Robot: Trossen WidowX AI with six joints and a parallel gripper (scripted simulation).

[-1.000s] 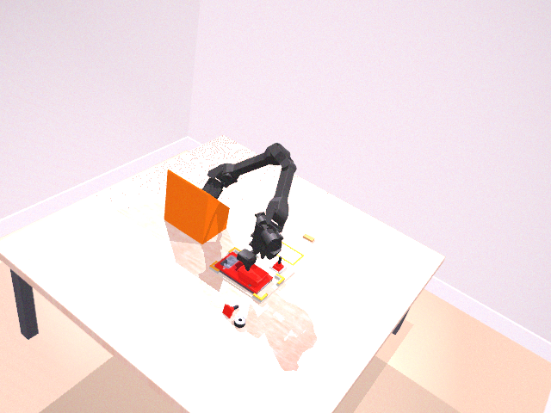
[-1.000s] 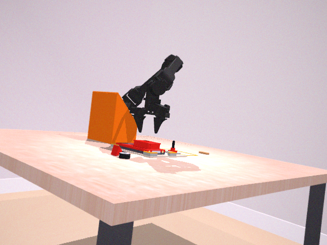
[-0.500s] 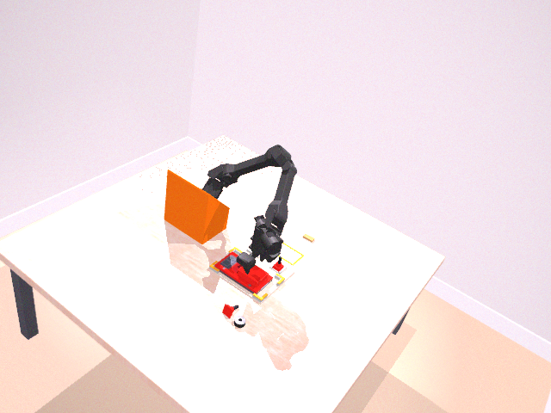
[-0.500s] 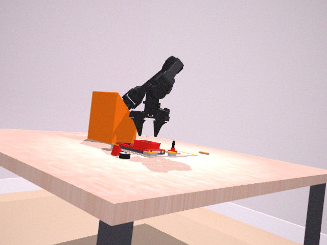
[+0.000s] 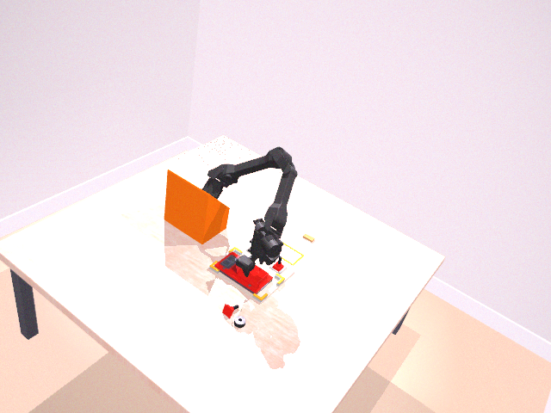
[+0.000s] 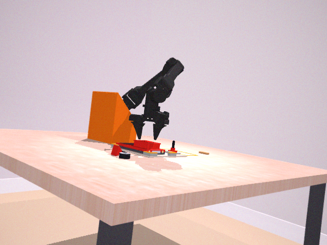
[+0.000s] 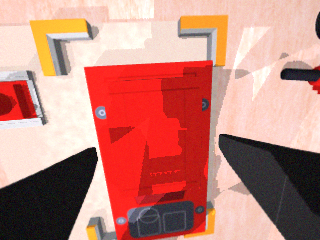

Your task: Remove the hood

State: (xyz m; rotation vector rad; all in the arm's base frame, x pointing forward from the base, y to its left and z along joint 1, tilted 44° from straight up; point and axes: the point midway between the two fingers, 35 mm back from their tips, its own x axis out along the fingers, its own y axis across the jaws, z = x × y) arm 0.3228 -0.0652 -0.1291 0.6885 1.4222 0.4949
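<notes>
The red hood lies 2 cm below my gripper tip. Also, from my gripper tip: small wooden block: 6 cm ahead, 38 cm to the left, 5 cm below; wheel: 7 cm ahead, 20 cm to the right, 5 cm below.
</notes>
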